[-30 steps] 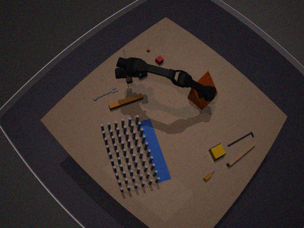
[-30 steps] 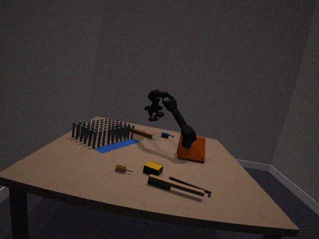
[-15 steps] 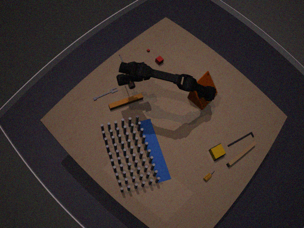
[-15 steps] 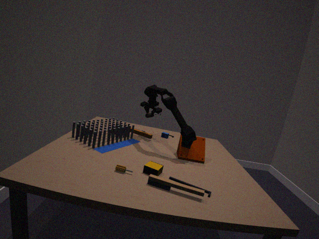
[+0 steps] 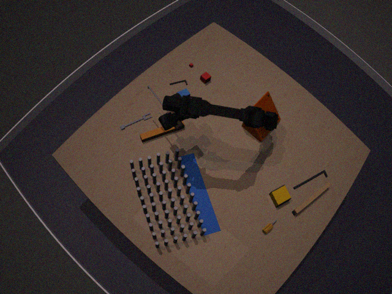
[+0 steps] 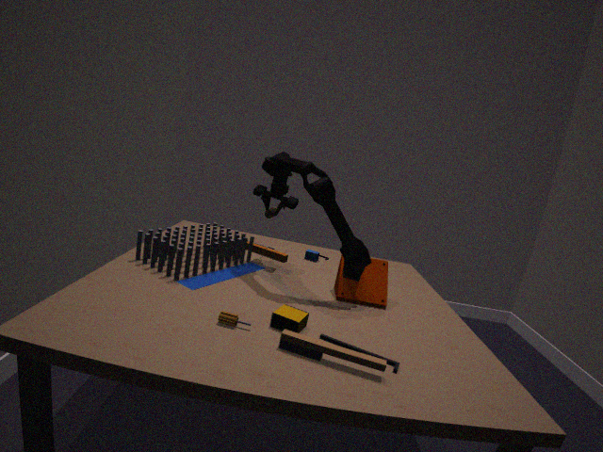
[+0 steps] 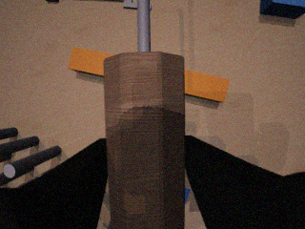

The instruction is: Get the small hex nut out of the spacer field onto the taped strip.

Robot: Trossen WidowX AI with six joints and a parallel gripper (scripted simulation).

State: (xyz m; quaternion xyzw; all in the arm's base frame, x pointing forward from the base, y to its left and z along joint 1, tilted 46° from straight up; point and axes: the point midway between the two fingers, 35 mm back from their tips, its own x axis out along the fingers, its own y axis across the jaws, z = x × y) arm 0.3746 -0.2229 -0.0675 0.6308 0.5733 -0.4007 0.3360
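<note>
Now: gripper tip 9 cm short of the blue taped strip, 28 cm to the right of it and 21 cm above it. From my gripper tip the other things lie so: grey open-ended wrench: 7 cm ahead, 20 cm to the right, 20 cm below; then metal pick tool: 1 cm behind, 10 cm to the right; then orange bar: 1 cm ahead, 6 cm to the right, 19 cm below.
</note>
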